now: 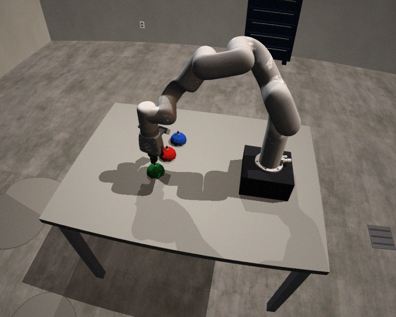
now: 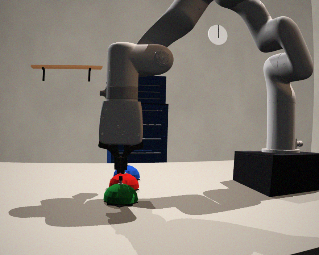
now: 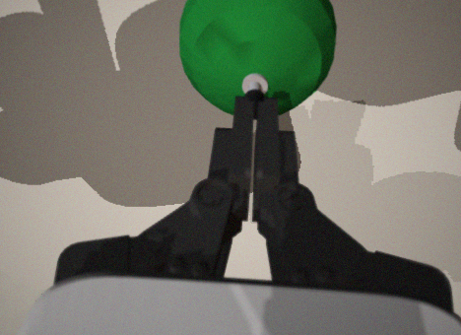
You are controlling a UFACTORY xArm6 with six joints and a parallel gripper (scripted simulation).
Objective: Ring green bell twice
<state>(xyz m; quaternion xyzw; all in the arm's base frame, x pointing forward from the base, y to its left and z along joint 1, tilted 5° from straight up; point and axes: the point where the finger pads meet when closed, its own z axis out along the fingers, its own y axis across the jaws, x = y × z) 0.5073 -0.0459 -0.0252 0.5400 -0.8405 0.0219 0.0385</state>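
The green bell is 5 cm below my hand. Round my hand: blue bell 10 cm behind, 22 cm to the right, 5 cm below; then red bell 5 cm behind, 11 cm to the right, 5 cm below.
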